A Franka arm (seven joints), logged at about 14 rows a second.
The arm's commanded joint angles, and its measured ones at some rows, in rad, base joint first. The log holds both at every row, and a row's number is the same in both.
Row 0, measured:
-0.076 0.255 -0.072 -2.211 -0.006 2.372 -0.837
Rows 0 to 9, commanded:
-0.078 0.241 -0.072 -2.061 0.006 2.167 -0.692
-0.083 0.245 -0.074 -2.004 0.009 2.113 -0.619
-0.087 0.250 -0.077 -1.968 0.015 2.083 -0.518
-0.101 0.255 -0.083 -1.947 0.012 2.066 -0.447
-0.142 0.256 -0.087 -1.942 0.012 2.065 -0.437
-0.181 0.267 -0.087 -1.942 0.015 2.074 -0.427
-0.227 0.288 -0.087 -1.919 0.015 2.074 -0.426
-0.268 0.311 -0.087 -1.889 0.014 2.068 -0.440
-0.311 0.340 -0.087 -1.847 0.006 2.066 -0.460
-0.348 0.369 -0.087 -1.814 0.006 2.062 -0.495
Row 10, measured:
-0.278 0.294 -0.097 -1.915 -0.001 2.085 -0.457
